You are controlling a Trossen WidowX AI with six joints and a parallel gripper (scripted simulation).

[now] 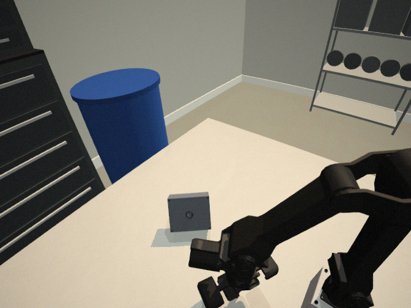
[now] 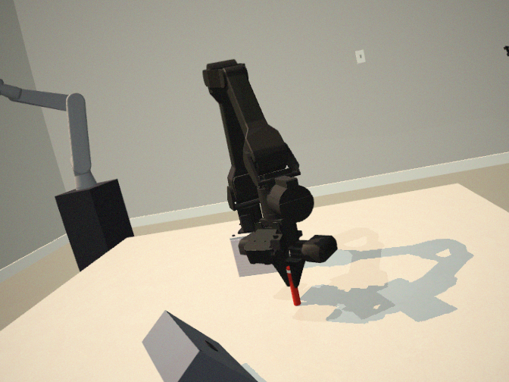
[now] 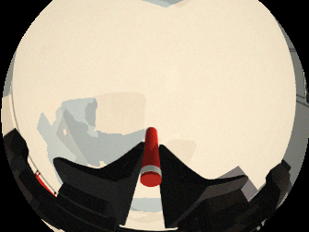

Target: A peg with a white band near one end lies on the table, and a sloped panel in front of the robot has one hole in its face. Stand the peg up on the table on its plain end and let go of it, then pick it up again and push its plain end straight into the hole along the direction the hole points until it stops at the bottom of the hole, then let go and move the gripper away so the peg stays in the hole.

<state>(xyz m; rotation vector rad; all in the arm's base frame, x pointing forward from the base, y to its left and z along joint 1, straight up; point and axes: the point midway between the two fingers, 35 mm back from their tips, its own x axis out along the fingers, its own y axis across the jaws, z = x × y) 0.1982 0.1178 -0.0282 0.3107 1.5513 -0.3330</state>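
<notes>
The grey sloped panel lies 25 cm ahead of my gripper tip, 9 cm to the right of it and 3 cm above it. Round my gripper tip: red peg 2 cm above.
</notes>
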